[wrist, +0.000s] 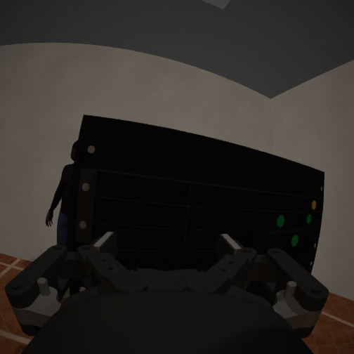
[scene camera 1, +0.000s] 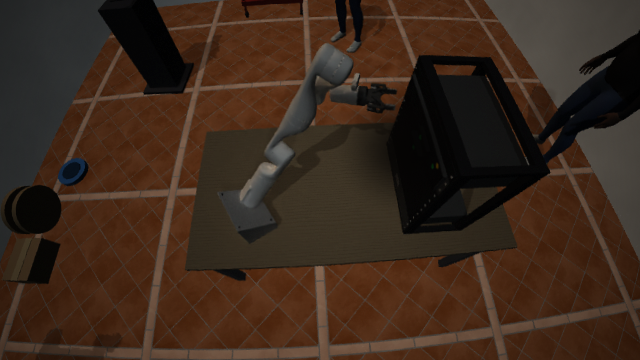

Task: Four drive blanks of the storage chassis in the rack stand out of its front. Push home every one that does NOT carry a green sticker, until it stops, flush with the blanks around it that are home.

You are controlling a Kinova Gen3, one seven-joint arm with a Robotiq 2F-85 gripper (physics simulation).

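Where they show: gripper, between the fingertips: (scene camera 1: 396, 99); arm's base, origin of its link: (scene camera 1: 249, 200).
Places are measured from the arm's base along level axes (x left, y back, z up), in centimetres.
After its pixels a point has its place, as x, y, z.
Observation:
The black rack (scene camera 1: 500, 171) @[-9.5, -82.9, 47.3] stands on the table, its front towards the arm. The storage chassis (wrist: 140, 212) shows as a dark front with rows of blanks, split by thin lines. Three green stickers (wrist: 280, 221) (wrist: 309, 219) (wrist: 295, 240) and a yellow dot (wrist: 313, 205) show at its right side; green marks and a yellow one also show small in the scene view. How far each blank stands out is too dark to tell. My gripper (scene camera 1: 395, 99) @[28.3, -60.0, 34.7] (wrist: 166, 245) is open and empty, a little in front of the rack's far upper part, apart from it. Its fingers hide part of the lower rows.
The arm's base plate (scene camera 1: 247, 217) @[-9.6, -1.3, 3.9] is on the table (scene camera 1: 325, 235) @[-12.2, -34.3, -11.1]. One person (scene camera 1: 575, 110) stands behind the rack and another (scene camera 1: 356, 22) beyond the table. A dark tall cabinet (scene camera 1: 150, 45), a blue ring (scene camera 1: 62, 176) and boxes (scene camera 1: 42, 260) are on the floor, away from the arm.

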